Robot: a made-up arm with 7 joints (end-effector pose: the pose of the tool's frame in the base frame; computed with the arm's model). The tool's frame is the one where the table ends.
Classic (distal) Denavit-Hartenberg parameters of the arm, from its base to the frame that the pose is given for. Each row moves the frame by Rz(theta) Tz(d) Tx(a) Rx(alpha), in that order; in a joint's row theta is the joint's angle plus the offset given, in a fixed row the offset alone. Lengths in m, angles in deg.
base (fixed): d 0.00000, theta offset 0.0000, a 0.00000, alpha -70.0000
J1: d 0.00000, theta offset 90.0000, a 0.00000, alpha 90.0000
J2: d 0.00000, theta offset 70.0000, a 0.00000, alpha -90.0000
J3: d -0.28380, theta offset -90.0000, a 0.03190, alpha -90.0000
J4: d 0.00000, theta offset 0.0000, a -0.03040, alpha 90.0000
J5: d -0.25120, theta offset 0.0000, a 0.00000, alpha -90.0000
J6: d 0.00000, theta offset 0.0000, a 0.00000, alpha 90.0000
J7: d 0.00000, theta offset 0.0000, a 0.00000, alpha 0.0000
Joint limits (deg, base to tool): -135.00..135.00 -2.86..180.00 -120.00..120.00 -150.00..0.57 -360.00..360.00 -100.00..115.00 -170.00..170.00
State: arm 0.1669 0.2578 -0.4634 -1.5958 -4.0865 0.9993 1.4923
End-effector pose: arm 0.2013 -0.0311 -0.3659 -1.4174 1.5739 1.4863
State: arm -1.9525 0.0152 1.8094 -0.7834 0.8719 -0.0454 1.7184
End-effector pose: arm 0.4957 -0.0386 0.1468 1.9262 -0.6413 -1.1634
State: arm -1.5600 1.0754 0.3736 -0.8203 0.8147 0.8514 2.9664
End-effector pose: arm 0.3116 0.2870 0.2940 2.4084 -0.2607 -1.6259
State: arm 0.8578 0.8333 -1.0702 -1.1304 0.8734 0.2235 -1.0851
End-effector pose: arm -0.2789 0.1393 -0.3721 -0.4560 0.3480 -1.1206
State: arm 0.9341 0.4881 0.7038 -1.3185 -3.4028 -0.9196 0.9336
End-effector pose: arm -0.1588 0.3370 -0.2723 0.0123 1.2995 -1.5598
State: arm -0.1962 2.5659 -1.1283 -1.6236 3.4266 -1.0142 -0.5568
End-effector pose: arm 0.1241 0.3711 0.1352 1.3363 -1.5848 1.0940
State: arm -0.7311 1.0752 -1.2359 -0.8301 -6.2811 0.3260 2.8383
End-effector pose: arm 0.3681 0.2735 -0.2341 -0.2475 -1.1267 1.3215
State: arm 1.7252 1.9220 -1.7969 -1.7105 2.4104 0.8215 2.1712
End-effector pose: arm -0.2639 0.2265 0.1949 -2.0427 -0.5477 -0.8597
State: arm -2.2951 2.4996 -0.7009 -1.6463 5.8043 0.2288 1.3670
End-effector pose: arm -0.1502 0.2727 0.2669 -1.5485 2.5205 -0.3061
